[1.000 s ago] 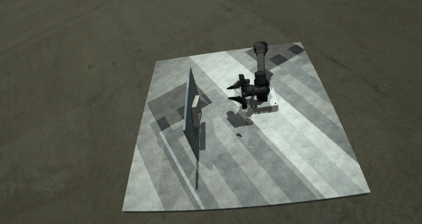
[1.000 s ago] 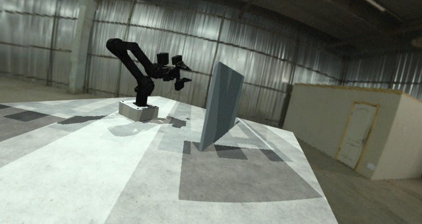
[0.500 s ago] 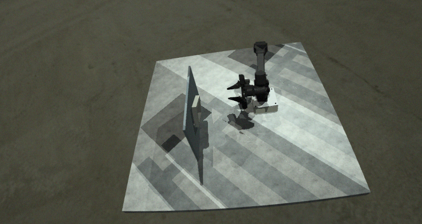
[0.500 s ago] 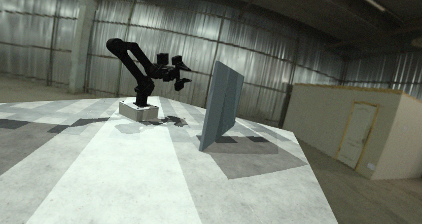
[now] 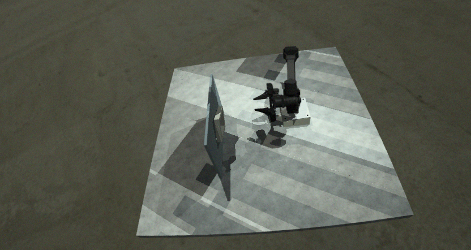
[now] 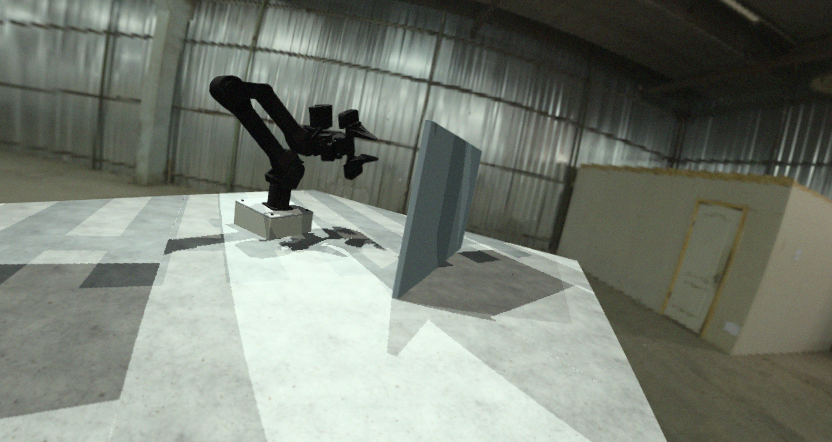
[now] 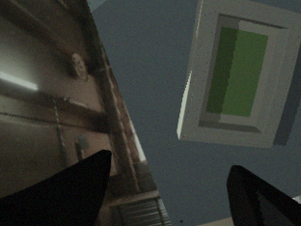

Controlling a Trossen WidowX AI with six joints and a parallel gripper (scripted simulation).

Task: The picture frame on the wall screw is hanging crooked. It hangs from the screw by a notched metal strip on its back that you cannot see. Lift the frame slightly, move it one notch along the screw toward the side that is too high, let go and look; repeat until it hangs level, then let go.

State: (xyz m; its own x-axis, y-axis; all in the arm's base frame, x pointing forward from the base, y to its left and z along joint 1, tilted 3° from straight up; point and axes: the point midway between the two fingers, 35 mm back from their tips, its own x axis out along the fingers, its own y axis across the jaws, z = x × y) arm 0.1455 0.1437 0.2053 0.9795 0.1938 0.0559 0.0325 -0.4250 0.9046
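The picture frame is 19 cm ahead of my gripper tip, 9 cm below it and 6 cm to the left of it. From my gripper tip the other things lie so: grey-blue wall panel: 20 cm ahead, 10 cm below, 6 cm to the left.
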